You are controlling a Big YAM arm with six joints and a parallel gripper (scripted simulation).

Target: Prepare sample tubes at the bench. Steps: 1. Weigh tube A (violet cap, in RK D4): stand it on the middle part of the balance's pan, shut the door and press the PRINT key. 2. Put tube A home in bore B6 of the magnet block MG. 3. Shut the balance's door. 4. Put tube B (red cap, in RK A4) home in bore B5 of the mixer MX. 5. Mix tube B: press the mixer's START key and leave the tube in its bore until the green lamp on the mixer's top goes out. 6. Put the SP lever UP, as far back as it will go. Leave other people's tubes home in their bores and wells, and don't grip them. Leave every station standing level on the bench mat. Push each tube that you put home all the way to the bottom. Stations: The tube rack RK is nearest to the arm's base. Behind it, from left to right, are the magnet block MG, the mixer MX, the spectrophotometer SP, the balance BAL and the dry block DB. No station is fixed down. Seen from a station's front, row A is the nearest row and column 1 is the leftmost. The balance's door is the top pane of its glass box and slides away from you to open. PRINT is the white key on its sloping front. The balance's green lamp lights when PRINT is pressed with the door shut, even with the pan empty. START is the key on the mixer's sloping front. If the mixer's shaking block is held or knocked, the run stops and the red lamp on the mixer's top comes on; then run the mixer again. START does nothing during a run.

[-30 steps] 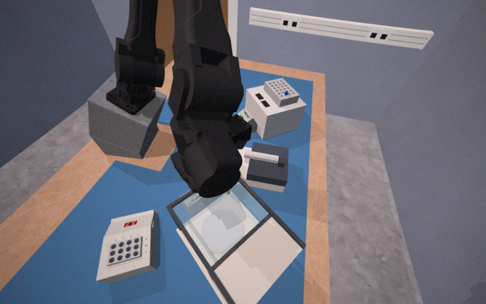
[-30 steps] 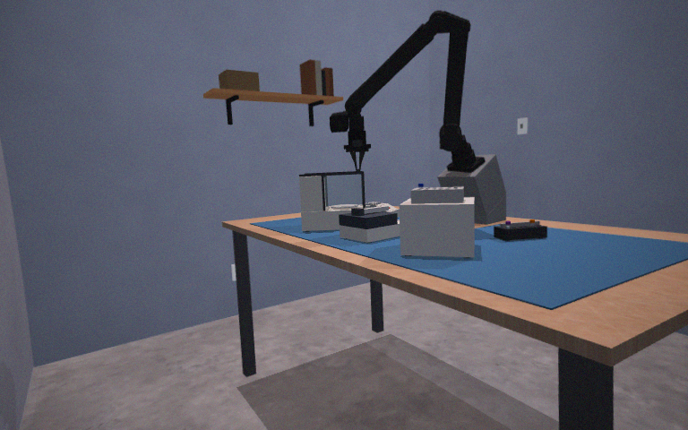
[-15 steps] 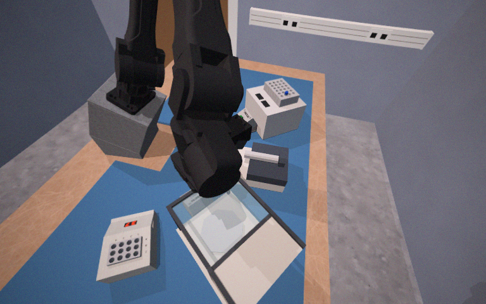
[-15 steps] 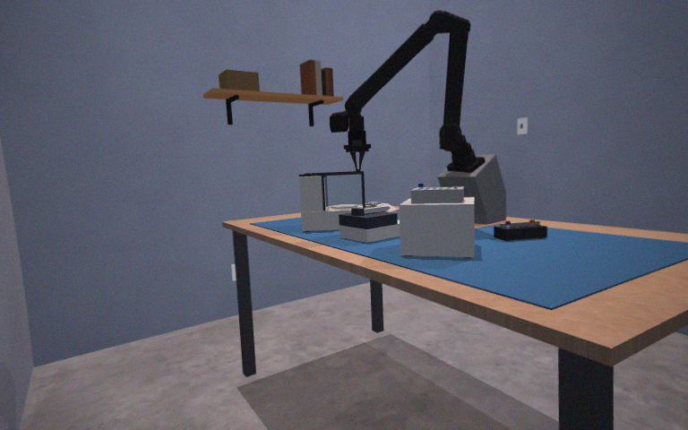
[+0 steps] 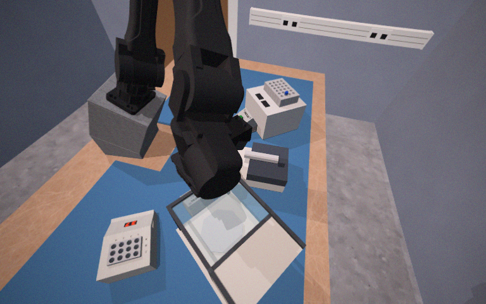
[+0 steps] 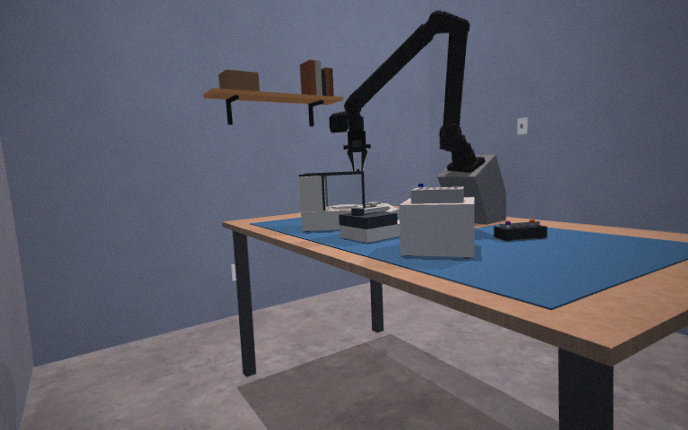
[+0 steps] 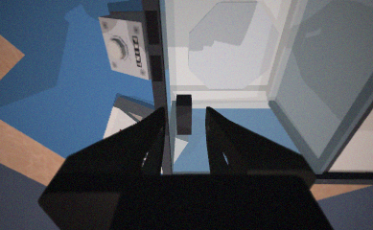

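Now: the balance door 20 mm ahead of my hand, 10 mm to the right of it and 10 mm below it. Round my hand: dry block DB: 170 mm behind, 120 mm to the right, 190 mm below; SP lever: 90 mm ahead, 230 mm to the left, 130 mm below; white print key: 80 mm behind, 50 mm to the left, 150 mm below.
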